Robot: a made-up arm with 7 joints.
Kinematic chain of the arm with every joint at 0, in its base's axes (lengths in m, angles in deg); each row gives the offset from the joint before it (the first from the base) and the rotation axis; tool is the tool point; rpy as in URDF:
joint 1: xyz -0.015 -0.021 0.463 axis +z
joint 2: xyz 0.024 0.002 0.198 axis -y
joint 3: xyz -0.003 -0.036 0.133 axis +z
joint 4: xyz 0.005 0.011 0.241 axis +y
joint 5: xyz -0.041 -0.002 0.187 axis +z
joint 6: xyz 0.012 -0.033 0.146 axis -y
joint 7: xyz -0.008 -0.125 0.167 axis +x
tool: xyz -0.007 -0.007 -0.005 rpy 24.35 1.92 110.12
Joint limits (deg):
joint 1: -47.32..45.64
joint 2: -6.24..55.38
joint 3: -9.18..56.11
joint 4: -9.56..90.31
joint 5: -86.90..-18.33
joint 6: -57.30..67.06
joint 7: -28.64..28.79
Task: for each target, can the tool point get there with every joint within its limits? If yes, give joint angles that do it. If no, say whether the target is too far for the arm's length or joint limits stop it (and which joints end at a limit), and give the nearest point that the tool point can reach.
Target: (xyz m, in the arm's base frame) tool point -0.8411 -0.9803 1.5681
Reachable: no: too far | nearest point -0.4882 -0.5705 1.1881 | short by 0.661 m
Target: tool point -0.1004 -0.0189 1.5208
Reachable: yes | joints -15.34 5.47 -3.61 26.59 -54.83 48.98 3.00
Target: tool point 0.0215 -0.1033 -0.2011
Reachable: no: joint limits stop it (at a limit: joint 1, joint 2, joint 4, joint 5, joint 6, joint 7) | nearest point 0.3338 -0.4267 0.9359 | short by 1.223 m
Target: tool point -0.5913 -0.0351 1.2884
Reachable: yes | joints -13.23 33.90 22.90 7.71 -38.73 42.12 -13.47
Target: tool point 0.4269 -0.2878 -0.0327
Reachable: no: joint limits stop it (at a limit: joint 2, joint 4, joint 5, joint 6, joint 7) | nearest point 0.4435 -0.2978 0.9358 | short by 0.969 m
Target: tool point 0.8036 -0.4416 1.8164
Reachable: no: too far | nearest point 0.4025 -0.2355 1.3998 | short by 0.614 m
